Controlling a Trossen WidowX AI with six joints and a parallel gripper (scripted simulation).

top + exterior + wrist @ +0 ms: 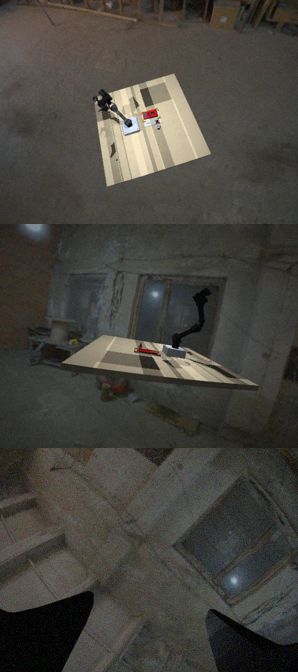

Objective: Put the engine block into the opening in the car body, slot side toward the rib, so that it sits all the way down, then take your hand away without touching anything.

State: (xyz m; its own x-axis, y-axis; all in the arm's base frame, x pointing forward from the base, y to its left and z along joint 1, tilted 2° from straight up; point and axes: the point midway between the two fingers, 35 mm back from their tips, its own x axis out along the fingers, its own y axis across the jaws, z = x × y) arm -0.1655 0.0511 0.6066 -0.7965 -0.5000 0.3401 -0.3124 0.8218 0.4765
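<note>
My gripper tip is 670 mm above the engine block, 540 mm short of it and 220 mm to the left of it.
</note>
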